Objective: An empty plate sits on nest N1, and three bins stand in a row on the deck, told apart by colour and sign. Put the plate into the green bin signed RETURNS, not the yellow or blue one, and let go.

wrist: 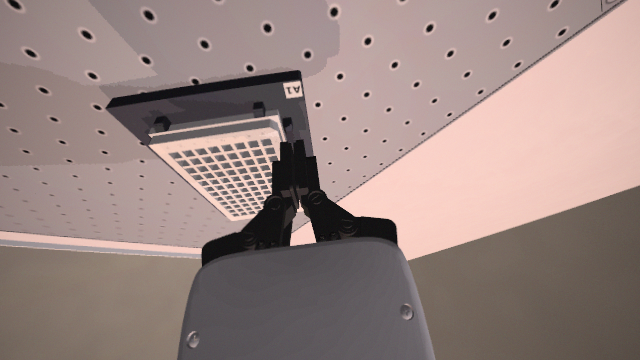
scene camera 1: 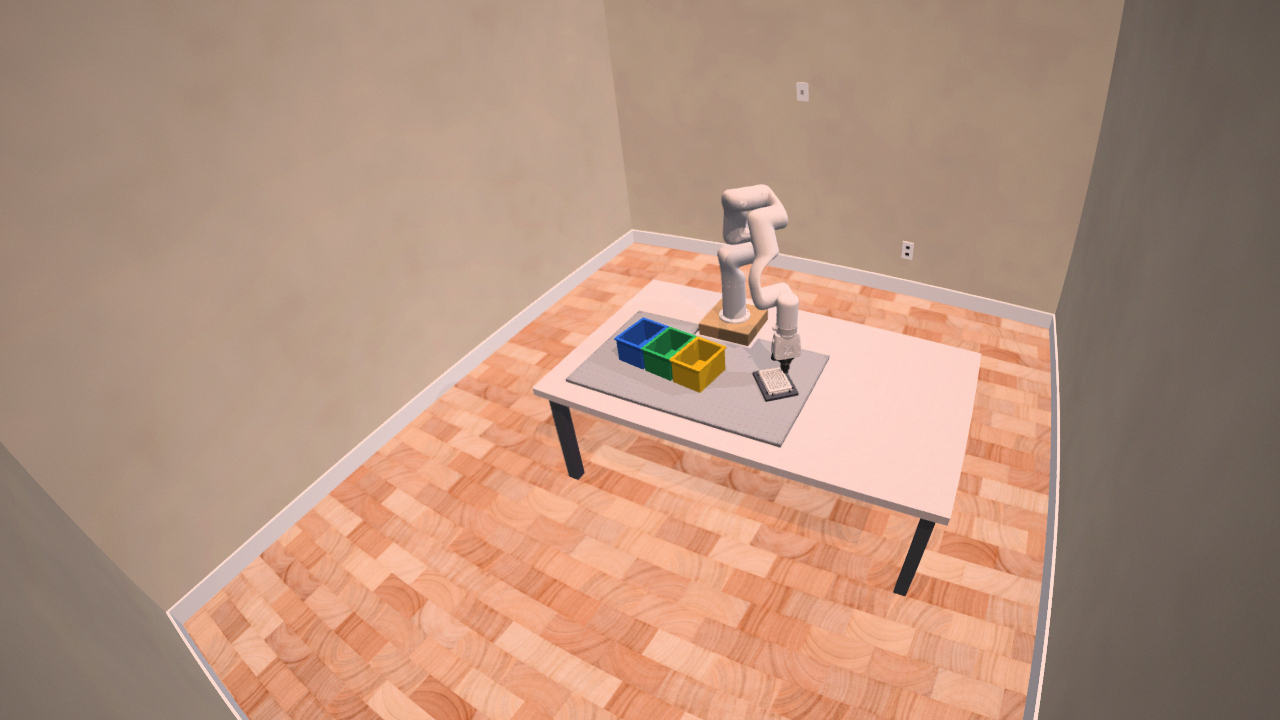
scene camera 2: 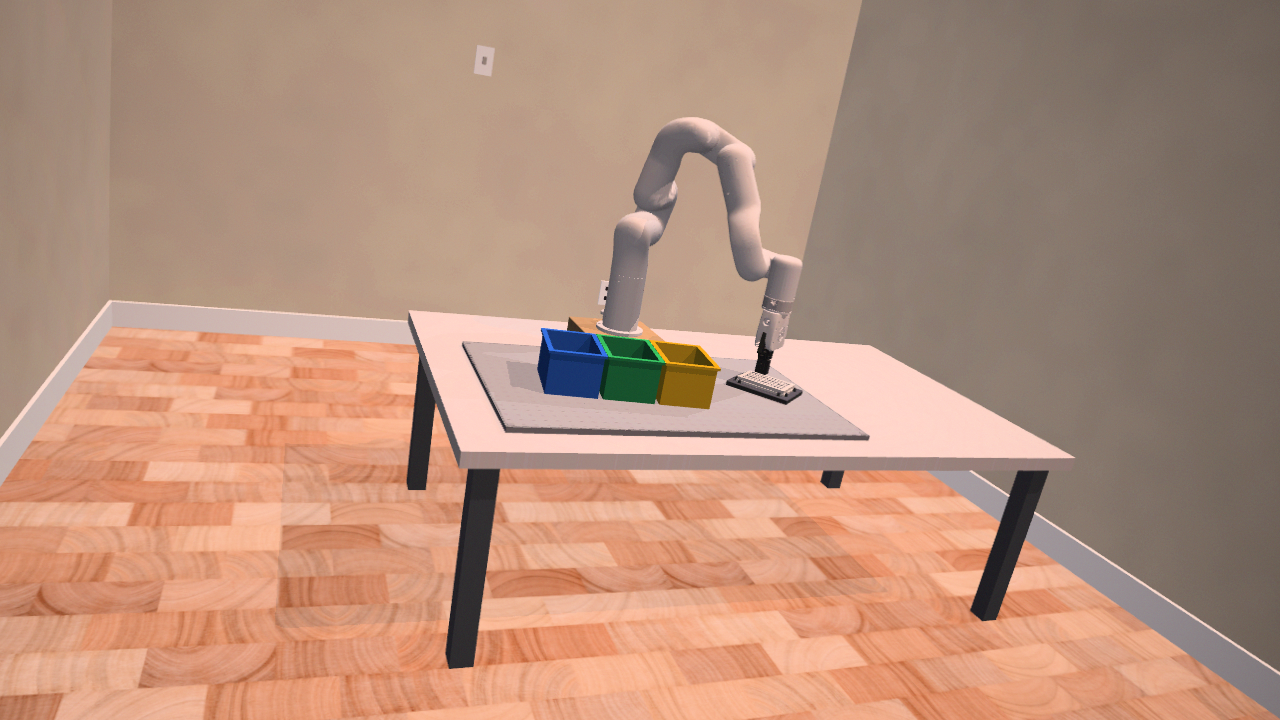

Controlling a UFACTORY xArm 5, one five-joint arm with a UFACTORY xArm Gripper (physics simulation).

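Note:
The pale gridded plate sits flat on a dark nest, whose corner carries an A1 label in the wrist view. My gripper points down by the plate's edge, its fingers shut together with nothing between them; in the wrist view they cover part of that edge. The green bin stands between the blue bin and the yellow bin. No sign is legible on the bins.
The grey perforated deck carries the bins and nest, and lies on a pale table. The arm stands on a wooden base block behind the bins. The yellow bin is the one closest to the nest.

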